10 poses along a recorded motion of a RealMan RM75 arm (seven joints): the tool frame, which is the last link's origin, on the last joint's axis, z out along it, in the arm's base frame.
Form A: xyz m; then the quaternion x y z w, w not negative.
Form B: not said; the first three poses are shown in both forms.
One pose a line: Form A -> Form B
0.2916 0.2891 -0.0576 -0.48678 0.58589 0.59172 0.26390 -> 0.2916 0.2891 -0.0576 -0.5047 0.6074 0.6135 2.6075
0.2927 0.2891 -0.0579 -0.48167 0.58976 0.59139 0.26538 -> 0.2927 0.2891 -0.0579 -0.4996 0.6117 0.6134 2.6044
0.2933 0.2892 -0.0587 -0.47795 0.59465 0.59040 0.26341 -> 0.2933 0.2892 -0.0587 -0.4954 0.6164 0.6120 2.6085
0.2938 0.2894 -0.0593 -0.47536 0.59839 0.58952 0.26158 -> 0.2938 0.2894 -0.0593 -0.4925 0.6200 0.6108 2.6123
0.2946 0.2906 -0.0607 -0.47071 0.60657 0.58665 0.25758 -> 0.2946 0.2906 -0.0607 -0.4871 0.6278 0.6071 2.6206
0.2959 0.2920 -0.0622 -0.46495 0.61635 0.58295 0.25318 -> 0.2959 0.2920 -0.0622 -0.4806 0.6371 0.6026 2.6297
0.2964 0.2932 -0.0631 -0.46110 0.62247 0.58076 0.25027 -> 0.2964 0.2932 -0.0631 -0.4763 0.6429 0.5998 2.6357
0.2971 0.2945 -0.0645 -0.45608 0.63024 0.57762 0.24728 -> 0.2971 0.2945 -0.0645 -0.4707 0.6504 0.5961 2.6418
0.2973 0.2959 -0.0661 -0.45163 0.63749 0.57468 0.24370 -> 0.2973 0.2959 -0.0661 -0.4657 0.6573 0.5925 2.6492
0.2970 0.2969 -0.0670 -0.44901 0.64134 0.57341 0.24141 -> 0.2970 0.2969 -0.0670 -0.4627 0.6609 0.5909 2.6540
